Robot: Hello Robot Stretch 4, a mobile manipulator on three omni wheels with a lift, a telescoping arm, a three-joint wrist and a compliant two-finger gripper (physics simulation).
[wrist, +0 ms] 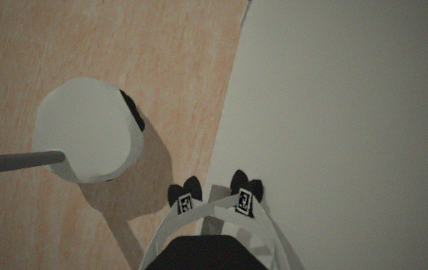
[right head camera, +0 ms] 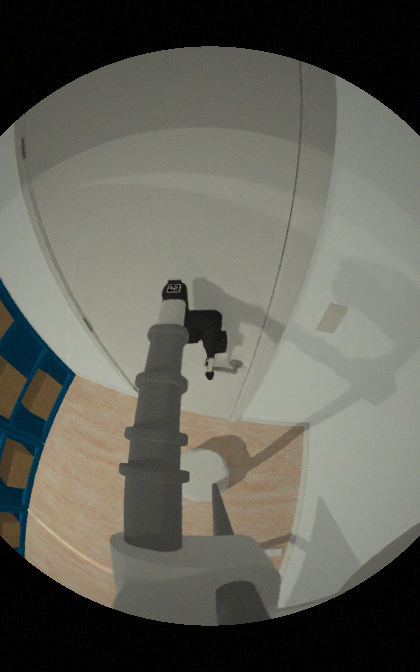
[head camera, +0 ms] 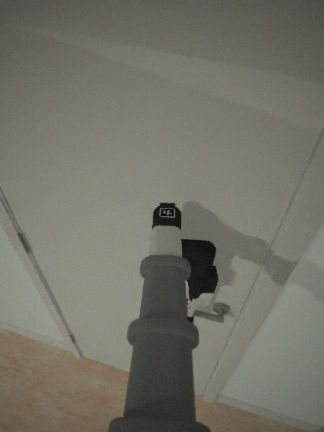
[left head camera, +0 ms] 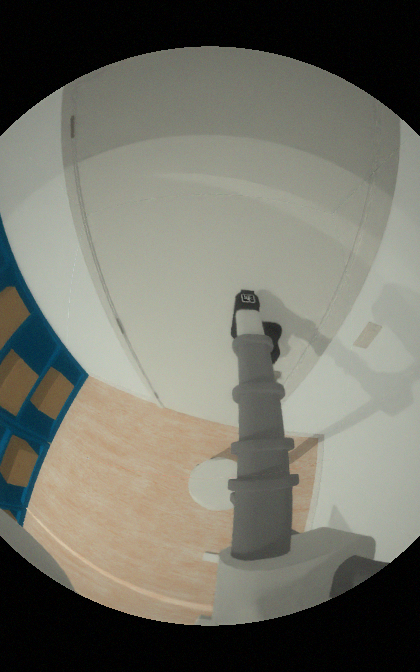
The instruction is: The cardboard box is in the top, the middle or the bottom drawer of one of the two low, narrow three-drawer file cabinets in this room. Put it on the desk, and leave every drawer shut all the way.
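Observation:
My gripper is at the lever handle of a pale door. In the wrist view its two dark fingertips stand partly apart, one on each side of the grey lever, with a narrow gap visible beside the left one. Contact with the lever cannot be made out. The arm hides most of the fingers in the head camera view. The task's cardboard box, the two file cabinets and the desk cannot be made out in these views.
A blue rack with several brown boxes stands at the left. A white round object is on the wood-look floor below the arm. A white wall borders the door on the right.

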